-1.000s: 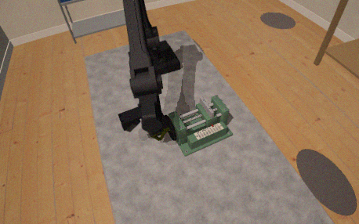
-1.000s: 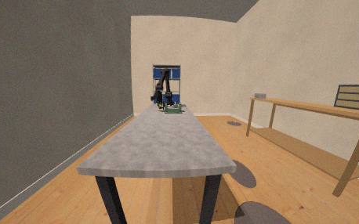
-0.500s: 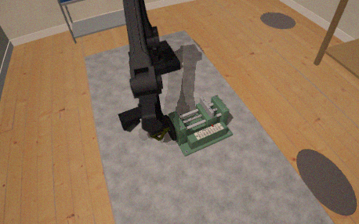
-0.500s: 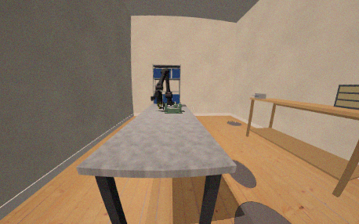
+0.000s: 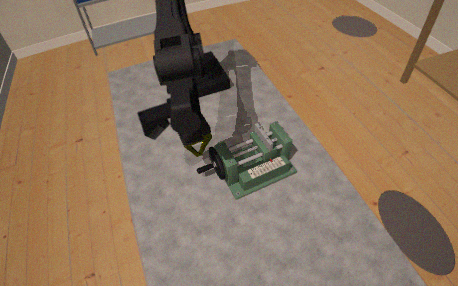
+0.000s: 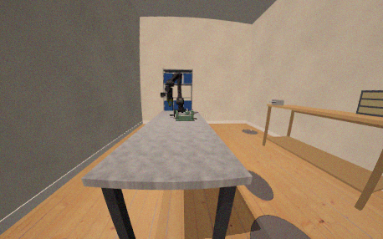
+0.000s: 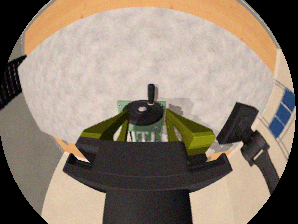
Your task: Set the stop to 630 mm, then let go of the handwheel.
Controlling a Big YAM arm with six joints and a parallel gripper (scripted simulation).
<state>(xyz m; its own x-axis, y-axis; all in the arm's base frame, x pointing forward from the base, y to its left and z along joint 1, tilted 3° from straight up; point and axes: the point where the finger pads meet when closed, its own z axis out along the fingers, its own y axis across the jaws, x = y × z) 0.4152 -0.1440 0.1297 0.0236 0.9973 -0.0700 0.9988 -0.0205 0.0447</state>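
My gripper is now 100 mm above the black handwheel and 30 mm to the right of it. Round my hand: grey stop block 190 mm to the left, 70 mm below, 30 mm ahead.
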